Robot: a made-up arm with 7 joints.
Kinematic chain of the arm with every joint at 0, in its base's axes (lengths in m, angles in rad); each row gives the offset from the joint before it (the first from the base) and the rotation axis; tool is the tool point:
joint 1: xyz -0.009 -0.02 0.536 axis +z
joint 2: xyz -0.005 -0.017 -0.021 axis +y
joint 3: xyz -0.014 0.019 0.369 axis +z
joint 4: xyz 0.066 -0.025 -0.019 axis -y
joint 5: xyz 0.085 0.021 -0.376 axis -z
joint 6: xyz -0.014 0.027 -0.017 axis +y
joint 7: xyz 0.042 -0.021 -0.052 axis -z
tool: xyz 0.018 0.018 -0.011
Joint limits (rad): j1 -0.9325..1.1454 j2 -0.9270..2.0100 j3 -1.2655..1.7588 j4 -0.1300..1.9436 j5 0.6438..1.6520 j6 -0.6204..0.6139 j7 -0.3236..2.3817
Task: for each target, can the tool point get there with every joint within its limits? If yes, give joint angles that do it. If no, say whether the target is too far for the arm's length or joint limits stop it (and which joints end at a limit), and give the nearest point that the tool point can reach.
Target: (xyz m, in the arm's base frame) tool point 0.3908 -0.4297 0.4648
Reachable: yes | joints -0.2374 0.7690 -0.5267 1.2437 1.0550 -0.4967 2.1654
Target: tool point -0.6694 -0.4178 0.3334
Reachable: no: joint limits stop it (at a limit: joint 1, joint 2, joint 3, joint 5, joint 6) | nearest point -0.3615 -0.3683 0.3342 | short by 0.312 m
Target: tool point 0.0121 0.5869 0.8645
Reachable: yes | joints 0.7985 0.3144 0.9475 1.5932 1.4890 0.1464 -0.0410
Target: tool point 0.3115 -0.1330 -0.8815
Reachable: no: too far | nearest point 0.2836 -0.1232 -0.1732 | short by 0.709 m
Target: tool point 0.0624 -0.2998 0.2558
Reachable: yes | joints 0.0050 1.2996 -0.6912 0.5548 1.1544 0.2438 1.0058
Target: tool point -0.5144 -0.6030 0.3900
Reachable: no: joint limits stop it (at a limit: joint 1, joint 3, joint 5) | nearest point -0.3009 -0.5013 0.3570 | short by 0.239 m
